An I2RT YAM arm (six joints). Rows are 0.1 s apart.
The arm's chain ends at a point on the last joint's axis. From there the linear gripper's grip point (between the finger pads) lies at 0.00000 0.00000 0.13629 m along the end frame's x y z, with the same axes.
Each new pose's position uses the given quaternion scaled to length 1; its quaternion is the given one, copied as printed.
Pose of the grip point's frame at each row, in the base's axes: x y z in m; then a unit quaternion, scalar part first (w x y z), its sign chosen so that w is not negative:
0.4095 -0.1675 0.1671 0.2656 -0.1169 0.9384 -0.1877
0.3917 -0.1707 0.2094 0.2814 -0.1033 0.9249 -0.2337
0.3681 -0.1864 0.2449 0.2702 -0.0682 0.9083 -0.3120
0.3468 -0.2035 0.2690 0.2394 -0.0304 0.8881 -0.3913
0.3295 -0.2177 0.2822 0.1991 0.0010 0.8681 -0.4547
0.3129 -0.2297 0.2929 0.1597 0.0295 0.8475 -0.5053
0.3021 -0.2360 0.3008 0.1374 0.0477 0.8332 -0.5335
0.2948 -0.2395 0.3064 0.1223 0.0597 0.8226 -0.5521
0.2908 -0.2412 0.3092 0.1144 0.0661 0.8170 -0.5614
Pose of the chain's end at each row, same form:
0.3356 -0.1280 0.2746 0.2656 -0.1169 0.9384 -0.1877
0.3142 -0.1197 0.3092 0.2814 -0.1033 0.9249 -0.2337
0.2954 -0.1142 0.3348 0.2702 -0.0682 0.9083 -0.3120
0.2856 -0.1108 0.3479 0.2394 -0.0304 0.8881 -0.3913
0.2825 -0.1101 0.3513 0.1991 0.0010 0.8681 -0.4547
0.2801 -0.1117 0.3526 0.1597 0.0295 0.8475 -0.5053
0.2778 -0.1130 0.3544 0.1374 0.0477 0.8332 -0.5335
0.2764 -0.1137 0.3555 0.1223 0.0597 0.8226 -0.5521
0.2754 -0.1141 0.3560 0.1144 0.0661 0.8170 -0.5614

